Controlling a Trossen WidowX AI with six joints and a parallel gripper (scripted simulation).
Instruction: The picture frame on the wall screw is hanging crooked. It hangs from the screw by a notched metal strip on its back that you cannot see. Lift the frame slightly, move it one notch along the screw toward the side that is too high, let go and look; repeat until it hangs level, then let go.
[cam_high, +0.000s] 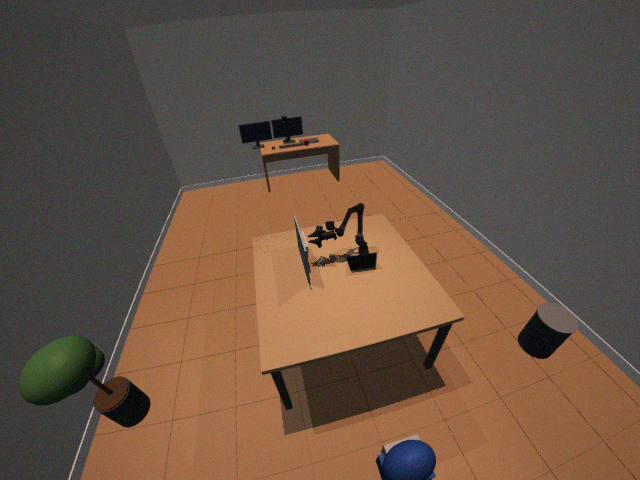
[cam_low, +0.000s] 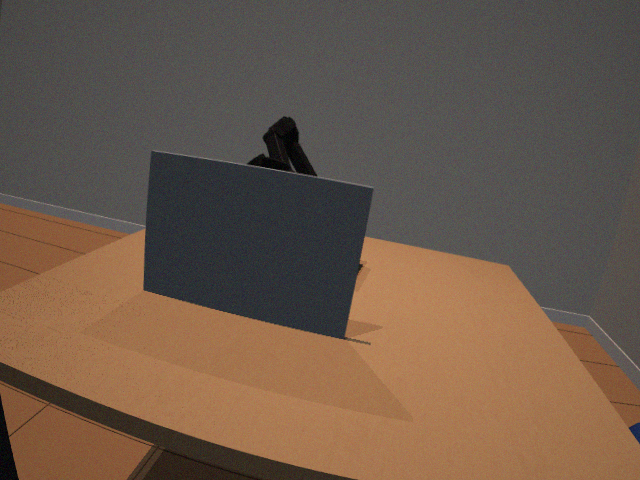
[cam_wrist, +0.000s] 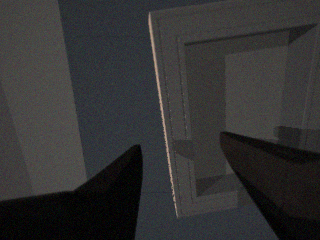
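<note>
Right now the picture frame is 50 mm below my gripper tip, 40 mm ahead of it and 10 mm to the right of it. From my gripper tip the other things lie so: blue-grey wall panel (70 mm below, 50 mm ahead, 10 mm to the left).
</note>
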